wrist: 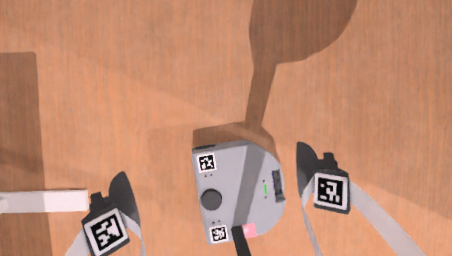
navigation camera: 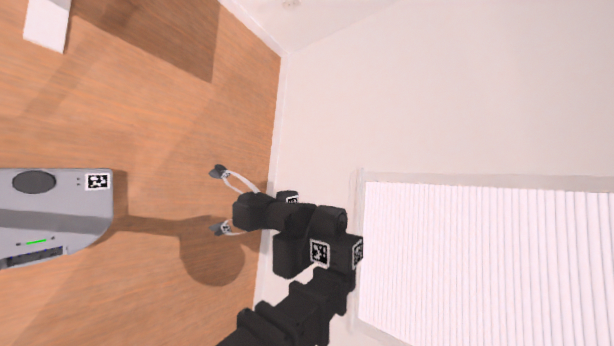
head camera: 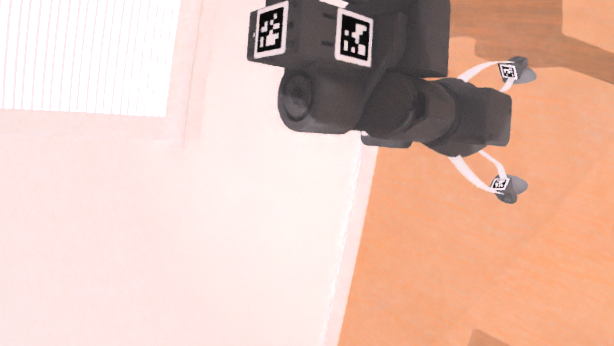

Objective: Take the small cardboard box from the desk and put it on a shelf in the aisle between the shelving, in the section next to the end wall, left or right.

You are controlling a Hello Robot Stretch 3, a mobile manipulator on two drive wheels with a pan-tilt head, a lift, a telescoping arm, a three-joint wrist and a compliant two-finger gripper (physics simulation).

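Pixels of known places: gripper, fingertip midpoint: (navigation camera: 214,199) (head camera: 520,131); robot's base, link origin: (navigation camera: 35,181).
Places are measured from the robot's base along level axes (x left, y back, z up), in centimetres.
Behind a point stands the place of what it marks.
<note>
My gripper (head camera: 519,131) @(x -24.8, y 2.3, z 78.4 cm) (navigation camera: 216,200) @(x -24.8, y 2.3, z 78.4 cm) (wrist: 215,175) @(x -24.8, y 2.3, z 78.4 cm) is open, with its two fingers wide apart and no object between them. It points downward above the wooden floor, close to the pale wall, with the robot's own base below it in the wrist view. The small cardboard box, the desk top and the shelving do not show in these views.
The pale wall (head camera: 200,240) @(x -119.1, y -33.3, z 70.6 cm) (navigation camera: 440,100) @(x -120.2, y -40.0, z 120.3 cm) and a ribbed white panel (head camera: 85,55) @(x -111.2, y 16.0, z 107.7 cm) (navigation camera: 480,260) @(x -108.6, y 33.1, z 135.4 cm) stand beside the arm. A white bar (navigation camera: 47,25) (wrist: 60,201) lies low over the floor (head camera: 475,260) @(x -67.5, y -36.6, z 0.0 cm) (navigation camera: 150,125) @(x -33.1, y -26.9, z 0.0 cm) (wrist: 125,90). My grey base (navigation camera: 60,200) @(x -4.6, y 6.2, z 15.9 cm) (wrist: 245,195) also shows.
</note>
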